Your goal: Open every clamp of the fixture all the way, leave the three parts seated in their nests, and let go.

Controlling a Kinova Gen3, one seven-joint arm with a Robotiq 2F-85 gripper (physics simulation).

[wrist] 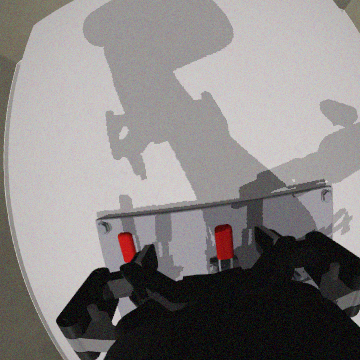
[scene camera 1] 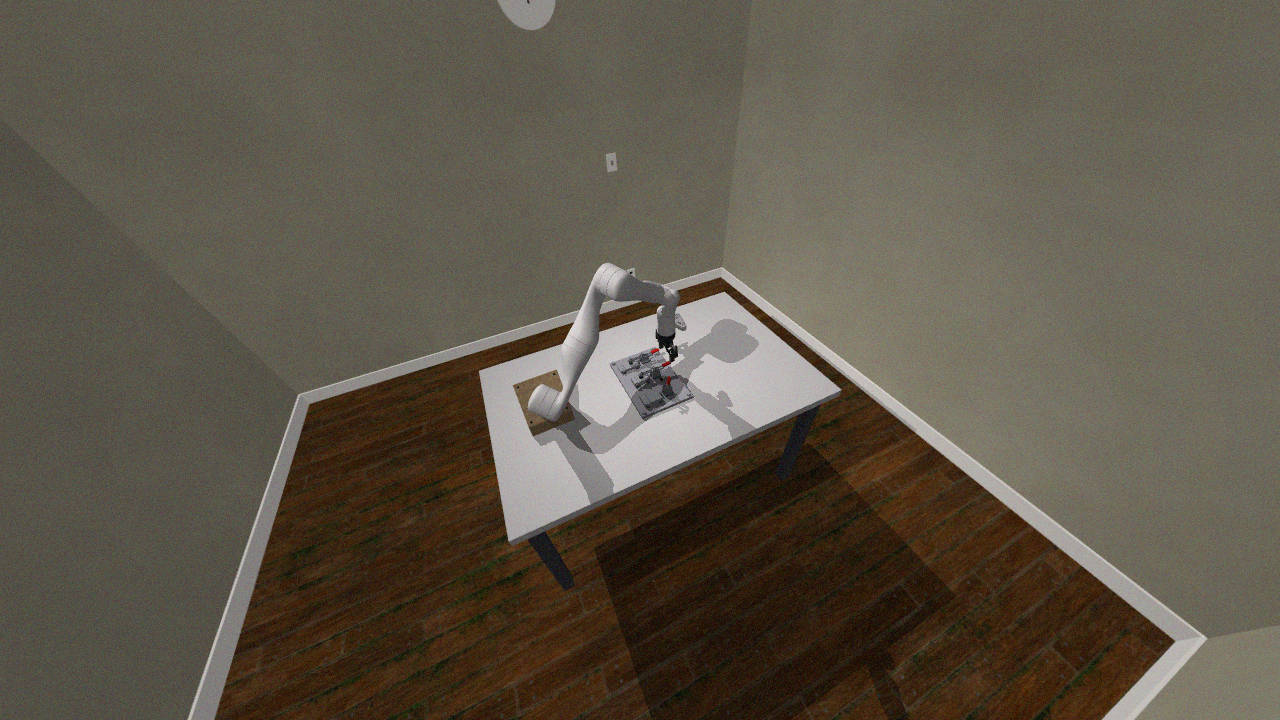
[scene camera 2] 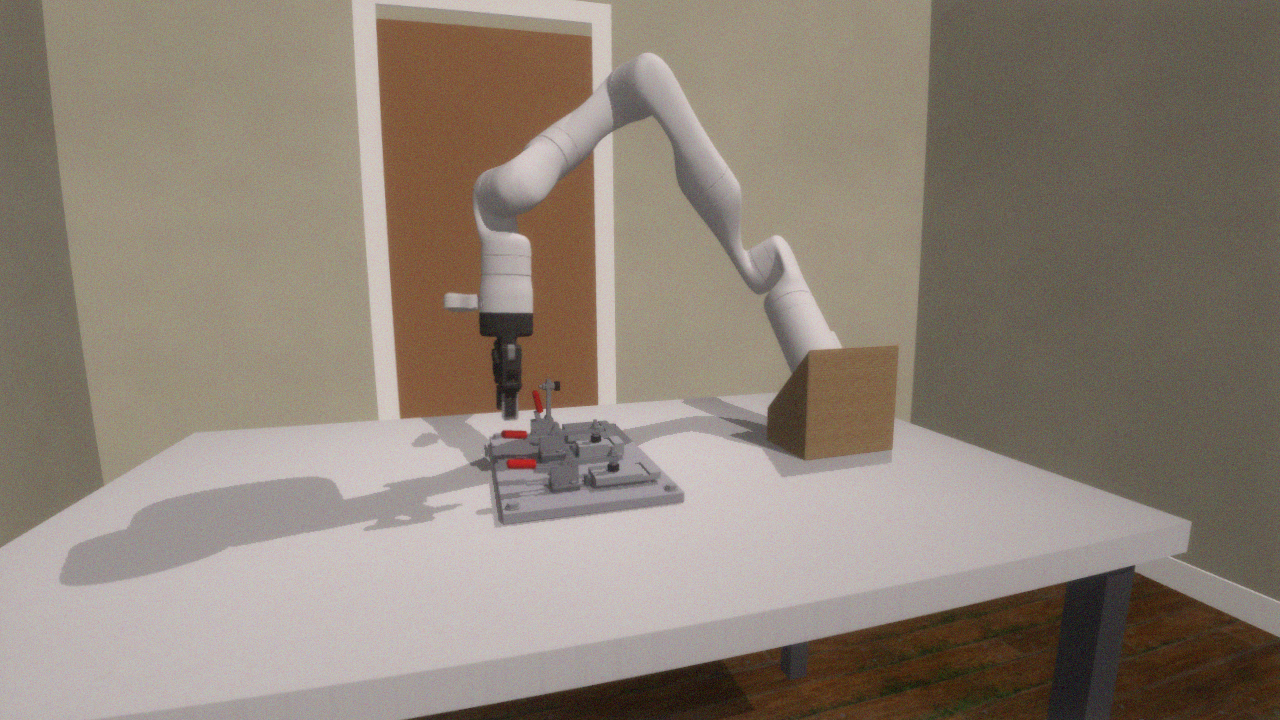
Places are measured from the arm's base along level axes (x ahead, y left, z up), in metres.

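Pixels of known places: gripper, fingertip midpoint: (wrist: 205, 246) (scene camera 1: 666, 354) (scene camera 2: 506, 414); arm's base at its link origin: (scene camera 2: 825, 382).
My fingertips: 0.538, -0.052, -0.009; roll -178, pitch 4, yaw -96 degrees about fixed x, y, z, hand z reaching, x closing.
Note:
For each thing: its top centre in the pictures, then the offset to it from my fingertips, as dx, dy, dz. "spot": a spot on its surface instead. Level surfaces: height alone.
- grey fixture plate at its top centre: (wrist: 224, 286) (scene camera 2: 572, 459) (scene camera 1: 649, 378) -0.098, -0.006, -0.084
- middle red handle at a spot on its surface: (wrist: 224, 242) (scene camera 2: 513, 431) spot: -0.012, -0.017, -0.031
- middle part at its top centre: (scene camera 2: 599, 441) (scene camera 1: 640, 377) -0.141, -0.001, -0.058
- far part at a spot on its surface: (scene camera 2: 586, 429) spot: -0.120, +0.002, -0.036
- white table at its surface level: dz -0.099
The grey fixture plate (scene camera 1: 665, 406) (scene camera 2: 590, 509) (wrist: 185, 225) carries three clamps. In scene camera 2, the far clamp's arm (scene camera 2: 548, 404) stands upright with its red handle (scene camera 2: 537, 401) raised. The middle red handle (scene camera 2: 513, 434) (wrist: 224, 242) and near red handle (scene camera 2: 521, 463) (wrist: 127, 247) lie flat, and black-tipped spindles sit over the near part (scene camera 2: 623, 475) and middle part (scene camera 2: 601, 449). The far part (scene camera 2: 586, 429) is partly hidden. My gripper (scene camera 1: 672, 356) (scene camera 2: 509, 415) (wrist: 205, 246) is open and empty, pointing down above the handle side. The wrist view hides the parts.
The fixture lies on the white table (scene camera 1: 554, 501) (scene camera 2: 805, 555). The wooden base block (scene camera 1: 537, 420) (scene camera 2: 850, 402) stands on the robot side. The upright clamp arm rises close beside my fingers in scene camera 2. Arm shadows cross the table.

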